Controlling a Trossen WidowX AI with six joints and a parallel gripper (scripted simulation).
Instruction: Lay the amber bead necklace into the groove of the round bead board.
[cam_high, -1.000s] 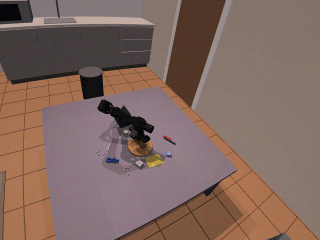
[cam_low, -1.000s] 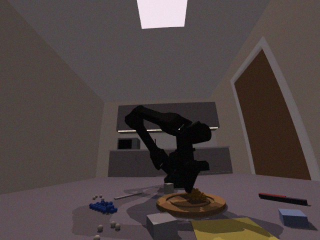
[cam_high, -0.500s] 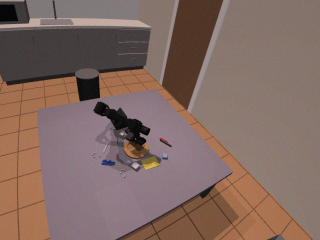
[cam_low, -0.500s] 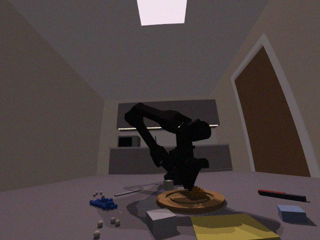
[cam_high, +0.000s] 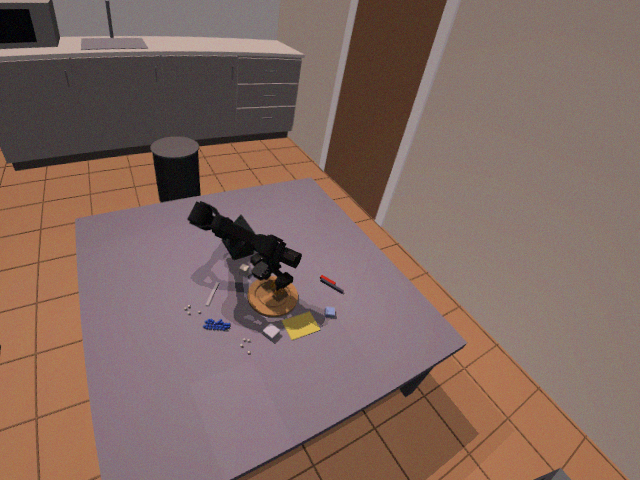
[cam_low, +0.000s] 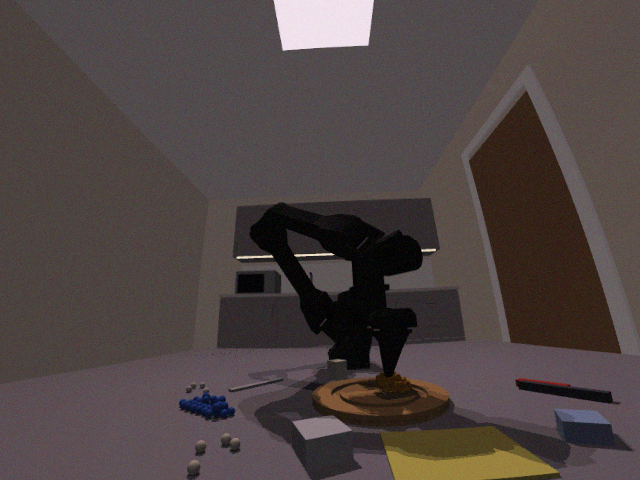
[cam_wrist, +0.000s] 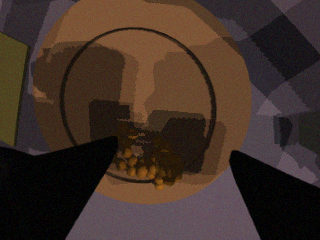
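The round wooden bead board lies 4 cm ahead of my gripper tip, 1 cm to the right of it and 2 cm below it. Round my gripper tip: grey block: 19 cm ahead, 10 cm to the right, 2 cm below; then yellow pad: 21 cm ahead, 2 cm to the left, 3 cm below; then thin rod: 8 cm behind, 21 cm to the right, 3 cm below.
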